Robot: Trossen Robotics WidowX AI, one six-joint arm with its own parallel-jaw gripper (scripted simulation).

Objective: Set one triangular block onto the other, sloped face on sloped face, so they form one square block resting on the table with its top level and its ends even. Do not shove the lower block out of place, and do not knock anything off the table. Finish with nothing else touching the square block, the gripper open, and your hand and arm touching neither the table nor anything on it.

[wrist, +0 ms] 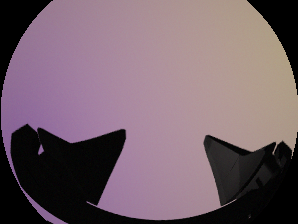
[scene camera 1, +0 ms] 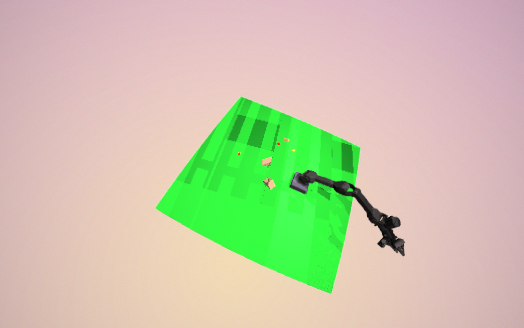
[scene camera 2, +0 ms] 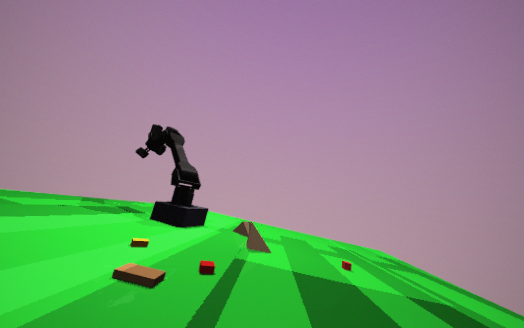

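Observation:
The gripper (wrist: 167, 137) is open, and it's holding nothing. There's also a flat brown block (scene camera 2: 147, 276), though in the wrist view the block is out of frame.

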